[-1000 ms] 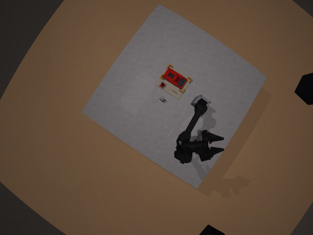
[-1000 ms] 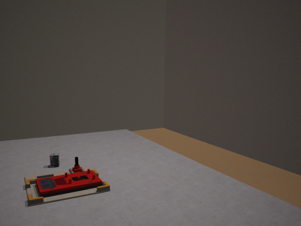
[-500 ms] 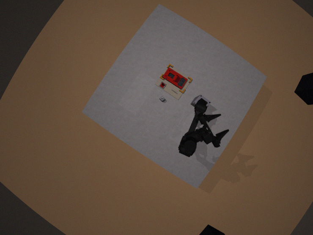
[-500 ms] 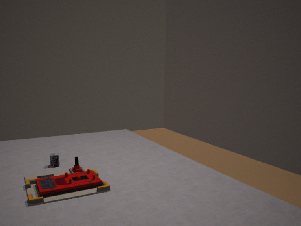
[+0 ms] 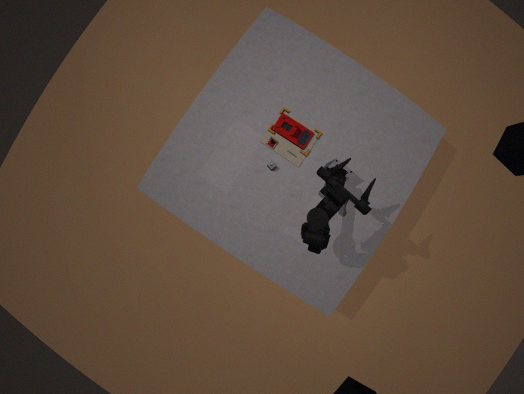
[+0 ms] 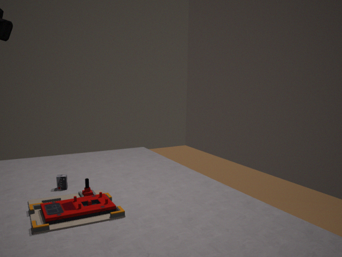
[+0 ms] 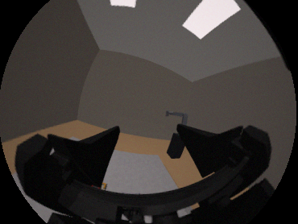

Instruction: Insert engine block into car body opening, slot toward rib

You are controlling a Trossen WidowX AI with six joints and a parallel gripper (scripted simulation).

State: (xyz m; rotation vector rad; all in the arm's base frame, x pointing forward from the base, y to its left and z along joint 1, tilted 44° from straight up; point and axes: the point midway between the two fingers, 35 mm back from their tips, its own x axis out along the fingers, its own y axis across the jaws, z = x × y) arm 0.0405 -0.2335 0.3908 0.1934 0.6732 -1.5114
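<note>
Right now my gripper tip is 25 cm short of the grey engine block, 8 cm to the right of it and 56 cm above it.
</note>
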